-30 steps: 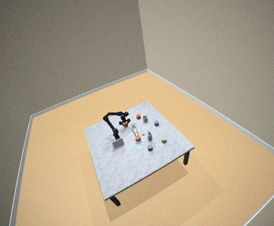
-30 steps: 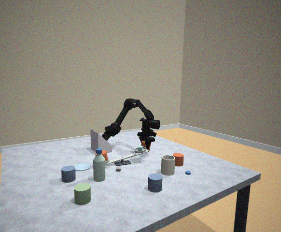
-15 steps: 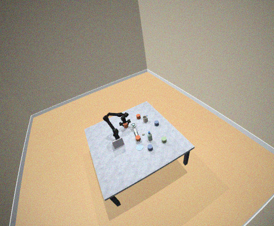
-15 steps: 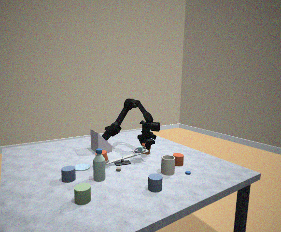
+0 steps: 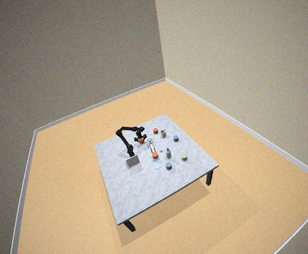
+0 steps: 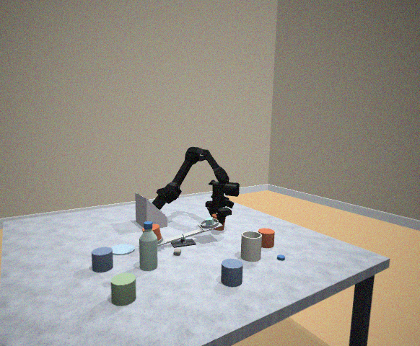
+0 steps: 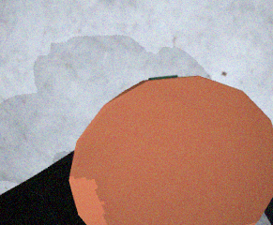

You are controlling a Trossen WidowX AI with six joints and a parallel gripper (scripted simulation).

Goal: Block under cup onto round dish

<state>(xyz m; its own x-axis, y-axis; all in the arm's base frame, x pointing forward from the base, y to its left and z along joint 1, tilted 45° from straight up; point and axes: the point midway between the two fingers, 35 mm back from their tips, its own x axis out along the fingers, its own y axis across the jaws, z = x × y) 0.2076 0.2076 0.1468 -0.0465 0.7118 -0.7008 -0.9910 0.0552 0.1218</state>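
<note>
Right now the pale blue round dish is 20 mm ahead of my gripper tip, 480 mm to the right of it and 20 mm below it. Also, from my gripper tip: balance 80 mm ahead, 230 mm to the right, 10 mm above; brown block 170 mm ahead, 300 mm to the right, 20 mm below; beige cup 330 mm ahead, 60 mm to the right, 20 mm above.
</note>
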